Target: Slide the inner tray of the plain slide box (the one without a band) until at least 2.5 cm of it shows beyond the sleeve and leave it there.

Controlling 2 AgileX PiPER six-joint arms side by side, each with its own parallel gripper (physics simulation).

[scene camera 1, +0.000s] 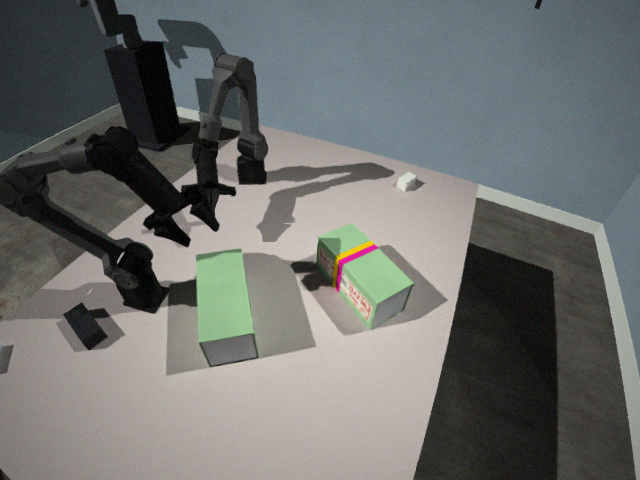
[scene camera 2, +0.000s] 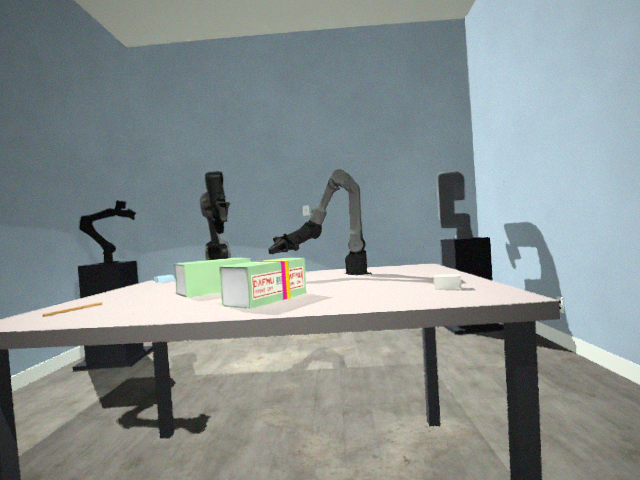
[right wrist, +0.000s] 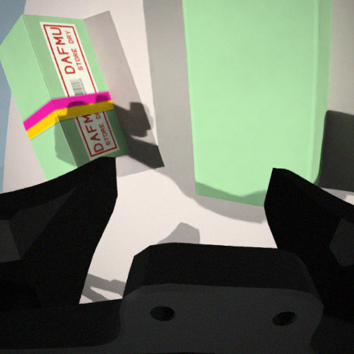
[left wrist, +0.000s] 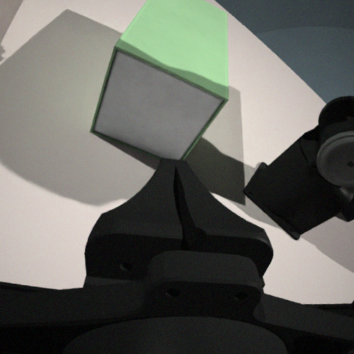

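Observation:
The plain slide box, a green sleeve (scene camera 1: pixel 223 294) (scene camera 2: pixel 199 277) (left wrist: pixel 180 45) (right wrist: pixel 255 95), lies on the table. Its grey tray end (scene camera 1: pixel 231 350) (left wrist: pixel 155 105) looks level with the sleeve in scene camera 1 and the left wrist view. My left gripper (scene camera 2: pixel 271 251) (left wrist: pixel 171 175) is shut and empty; in its wrist view the tips overlap the tray end's lower corner, but contact cannot be told. In scene camera 1 its tips are hidden or overlapped by the right gripper. My right gripper (scene camera 1: pixel 202 236) (right wrist: pixel 192 181) is open and empty, above and behind the box's far end.
The banded green box (scene camera 1: pixel 379 271) (scene camera 2: pixel 258 286) (right wrist: pixel 47 85) lies beside the plain one. A black block (scene camera 1: pixel 85 326) is at the left in scene camera 1. A white block (scene camera 1: pixel 406 181) (scene camera 2: pixel 447 282) and an orange stick (scene camera 2: pixel 72 309) lie on the table (scene camera 1: pixel 289 413).

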